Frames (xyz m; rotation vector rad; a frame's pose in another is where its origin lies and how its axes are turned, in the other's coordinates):
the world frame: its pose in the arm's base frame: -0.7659 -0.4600 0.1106 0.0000 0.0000 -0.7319
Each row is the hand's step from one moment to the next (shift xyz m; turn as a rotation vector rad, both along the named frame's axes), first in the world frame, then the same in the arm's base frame.
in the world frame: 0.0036 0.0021 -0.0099 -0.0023 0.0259 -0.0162
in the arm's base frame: 0.0041 -0.0008 -0.0099 0.0156 0.0208 -0.0162
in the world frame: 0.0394 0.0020 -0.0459 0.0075 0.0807 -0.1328
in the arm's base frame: 0.0306 -0.0248 -0.0459 0.0595 0.0550 -0.1328
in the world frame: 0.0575 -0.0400 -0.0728 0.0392 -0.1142 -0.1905
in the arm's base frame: 0.0160 -0.0682 -0.0728 -0.0472 -0.1112 -0.1905
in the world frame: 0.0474 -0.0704 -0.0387 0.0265 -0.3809 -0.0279
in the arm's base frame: -0.0118 -0.0840 -0.0387 -0.2348 -0.3011 -0.0279
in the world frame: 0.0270 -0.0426 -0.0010 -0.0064 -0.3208 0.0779
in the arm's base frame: -0.0084 -0.0497 -0.0010 -0.2191 -0.2344 0.0779
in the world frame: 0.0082 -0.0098 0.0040 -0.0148 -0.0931 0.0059
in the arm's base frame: -0.0004 -0.0128 0.0040 -0.0732 -0.0594 0.0059
